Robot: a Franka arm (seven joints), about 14 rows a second.
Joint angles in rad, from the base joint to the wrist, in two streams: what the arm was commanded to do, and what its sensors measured. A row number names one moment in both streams.
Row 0, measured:
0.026, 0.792, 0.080, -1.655, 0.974, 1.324, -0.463
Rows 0 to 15, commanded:
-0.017, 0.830, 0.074, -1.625, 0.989, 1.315, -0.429
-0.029, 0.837, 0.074, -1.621, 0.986, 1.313, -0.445
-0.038, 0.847, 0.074, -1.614, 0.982, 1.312, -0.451
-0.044, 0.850, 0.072, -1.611, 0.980, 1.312, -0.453
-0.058, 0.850, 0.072, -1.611, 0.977, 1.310, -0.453
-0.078, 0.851, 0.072, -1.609, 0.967, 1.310, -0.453
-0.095, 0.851, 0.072, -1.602, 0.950, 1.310, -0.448
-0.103, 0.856, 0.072, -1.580, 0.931, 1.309, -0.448
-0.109, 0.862, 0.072, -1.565, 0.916, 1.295, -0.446
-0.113, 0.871, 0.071, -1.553, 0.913, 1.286, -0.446
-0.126, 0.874, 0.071, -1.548, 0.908, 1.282, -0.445
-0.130, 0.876, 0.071, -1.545, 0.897, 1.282, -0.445
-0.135, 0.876, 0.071, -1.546, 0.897, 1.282, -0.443
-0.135, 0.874, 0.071, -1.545, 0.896, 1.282, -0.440
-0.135, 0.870, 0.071, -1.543, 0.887, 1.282, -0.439
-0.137, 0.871, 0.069, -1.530, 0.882, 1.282, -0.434
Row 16, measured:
-0.098, 0.839, 0.085, -1.596, 0.939, 1.283, -0.477
